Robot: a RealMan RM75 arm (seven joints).
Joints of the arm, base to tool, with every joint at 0 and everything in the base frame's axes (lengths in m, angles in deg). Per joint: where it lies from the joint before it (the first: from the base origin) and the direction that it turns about. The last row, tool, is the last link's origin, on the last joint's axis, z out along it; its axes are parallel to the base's.
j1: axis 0 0 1 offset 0 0 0.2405
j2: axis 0 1 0 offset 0 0 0
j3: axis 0 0 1 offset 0 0 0.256
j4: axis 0 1 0 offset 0 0 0
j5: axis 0 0 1 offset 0 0 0.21
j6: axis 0 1 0 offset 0 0 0
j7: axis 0 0 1 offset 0 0 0.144
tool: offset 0 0 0
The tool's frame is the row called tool.
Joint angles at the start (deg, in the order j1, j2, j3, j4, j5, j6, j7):
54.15, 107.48, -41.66, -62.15, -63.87, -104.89, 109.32
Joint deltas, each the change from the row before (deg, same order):
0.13, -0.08, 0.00, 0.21, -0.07, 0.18, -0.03
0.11, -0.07, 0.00, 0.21, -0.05, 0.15, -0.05
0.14, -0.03, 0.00, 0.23, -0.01, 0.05, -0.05
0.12, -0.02, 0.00, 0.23, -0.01, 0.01, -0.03
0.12, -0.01, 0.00, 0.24, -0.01, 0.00, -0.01
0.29, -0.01, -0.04, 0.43, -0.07, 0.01, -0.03
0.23, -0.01, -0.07, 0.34, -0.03, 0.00, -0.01
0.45, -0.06, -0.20, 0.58, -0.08, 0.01, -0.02
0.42, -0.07, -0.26, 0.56, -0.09, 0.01, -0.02
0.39, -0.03, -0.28, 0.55, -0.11, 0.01, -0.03
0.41, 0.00, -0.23, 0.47, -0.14, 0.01, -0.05
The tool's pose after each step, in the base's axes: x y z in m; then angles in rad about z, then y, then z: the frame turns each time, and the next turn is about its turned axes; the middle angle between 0 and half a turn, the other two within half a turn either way. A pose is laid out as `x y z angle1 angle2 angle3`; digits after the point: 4 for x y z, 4 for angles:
-0.0068 0.3576 0.2060 -2.9665 2.0048 -0.1133
-0.0072 0.3585 0.2061 -2.9692 2.0039 -0.1135
-0.0076 0.3591 0.2060 -2.9692 2.0024 -0.1121
-0.0079 0.3596 0.2058 -2.9688 2.0012 -0.1101
-0.0082 0.3602 0.2055 -2.9682 1.9998 -0.1073
-0.0092 0.3611 0.2047 -2.9659 1.9985 -0.1019
-0.0100 0.3618 0.2040 -2.9635 1.9976 -0.0969
-0.0119 0.3631 0.2026 -2.9580 1.9980 -0.0881
-0.0138 0.3642 0.2011 -2.9525 1.9995 -0.0788
-0.0155 0.3653 0.1993 -2.9471 2.0012 -0.0691
-0.0174 0.3663 0.1975 -2.9416 2.0030 -0.0609

